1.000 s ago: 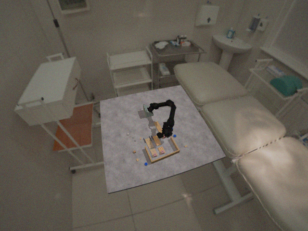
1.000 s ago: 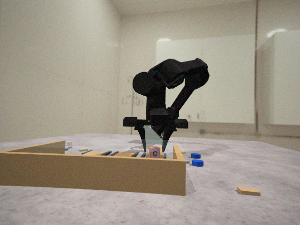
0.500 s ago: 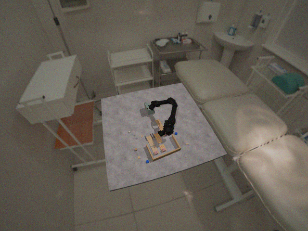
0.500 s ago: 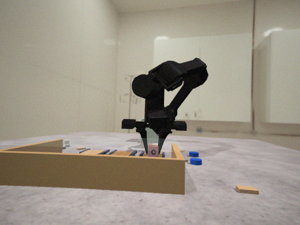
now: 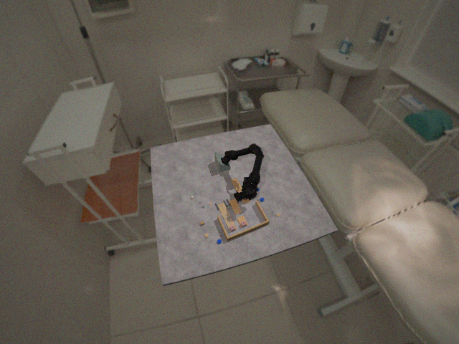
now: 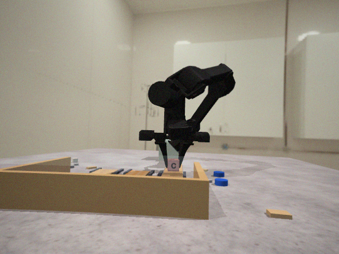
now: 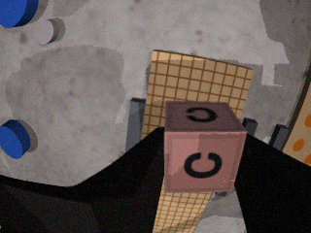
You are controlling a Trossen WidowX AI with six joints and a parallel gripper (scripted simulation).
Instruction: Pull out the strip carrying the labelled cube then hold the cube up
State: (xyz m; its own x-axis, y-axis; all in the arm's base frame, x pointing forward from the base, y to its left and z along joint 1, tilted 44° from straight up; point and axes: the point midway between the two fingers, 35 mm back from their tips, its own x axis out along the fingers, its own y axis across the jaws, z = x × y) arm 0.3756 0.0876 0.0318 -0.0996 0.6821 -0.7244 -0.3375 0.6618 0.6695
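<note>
The orange gridded strip is 9 cm behind my gripper tip, 2 cm to the right of it and 2 cm below it.
</note>
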